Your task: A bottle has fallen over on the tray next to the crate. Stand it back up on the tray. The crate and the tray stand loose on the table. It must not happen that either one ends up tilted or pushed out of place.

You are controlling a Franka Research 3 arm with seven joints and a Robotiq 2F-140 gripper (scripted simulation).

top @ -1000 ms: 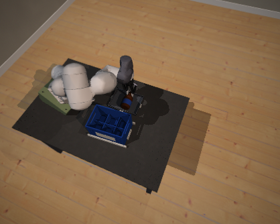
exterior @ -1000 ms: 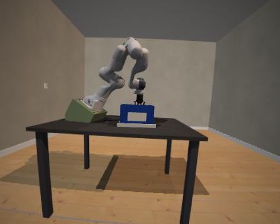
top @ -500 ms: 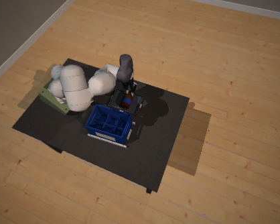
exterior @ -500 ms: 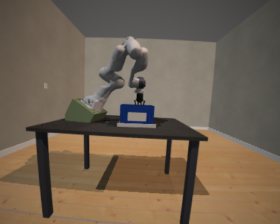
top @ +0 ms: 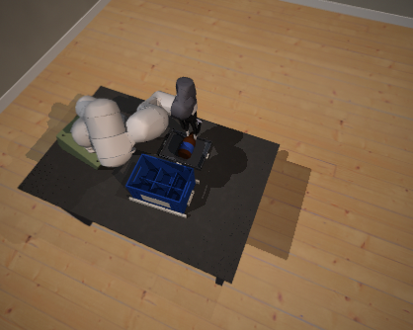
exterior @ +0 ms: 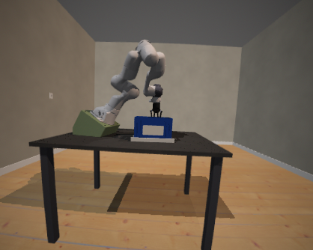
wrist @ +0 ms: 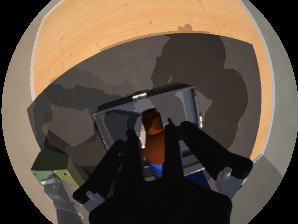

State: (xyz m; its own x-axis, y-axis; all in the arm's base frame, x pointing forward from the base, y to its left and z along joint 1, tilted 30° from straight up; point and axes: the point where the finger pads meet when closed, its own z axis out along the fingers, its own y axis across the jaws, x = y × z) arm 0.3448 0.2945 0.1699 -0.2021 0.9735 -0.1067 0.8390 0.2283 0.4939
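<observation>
Now: the brown bottle 1 cm ahead of my hand, 5 cm to the right of it and 2 cm below it. From my hand the other things lie so: blue crate 4 cm ahead, 33 cm to the right, 1 cm below; dark tray 1 cm behind, 6 cm to the right, 8 cm below.
</observation>
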